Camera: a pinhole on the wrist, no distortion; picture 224 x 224 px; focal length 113.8 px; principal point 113.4 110.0 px. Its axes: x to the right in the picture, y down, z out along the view. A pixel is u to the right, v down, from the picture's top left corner.
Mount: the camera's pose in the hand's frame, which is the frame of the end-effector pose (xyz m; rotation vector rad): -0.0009 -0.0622 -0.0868 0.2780 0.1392 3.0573
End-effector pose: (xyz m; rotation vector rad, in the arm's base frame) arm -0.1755 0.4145 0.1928 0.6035 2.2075 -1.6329
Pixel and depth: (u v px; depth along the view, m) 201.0 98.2 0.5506
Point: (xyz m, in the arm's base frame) 0.1362 -0.1102 0.1375
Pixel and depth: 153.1 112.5 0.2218
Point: -0.1644 0.2602 0.2039
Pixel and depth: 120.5 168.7 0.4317
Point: -0.3305 0.0109 0.2694
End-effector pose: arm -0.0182 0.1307 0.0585 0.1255 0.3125 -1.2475
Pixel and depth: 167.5 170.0 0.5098
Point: -0.2379 0.0665 0.5850
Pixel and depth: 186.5 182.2 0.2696
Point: -0.2040 0.1295 0.3263
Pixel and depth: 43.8 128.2 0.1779
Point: -0.0473 -0.0391 0.0913
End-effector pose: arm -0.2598 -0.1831 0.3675 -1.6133 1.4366 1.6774
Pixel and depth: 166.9 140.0 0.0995
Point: -0.1988 -0.1245 0.3611
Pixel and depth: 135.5 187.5 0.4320
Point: -0.1778 0.2690 0.1925
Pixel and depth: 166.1 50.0 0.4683
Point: -0.6193 0.0928 0.4855
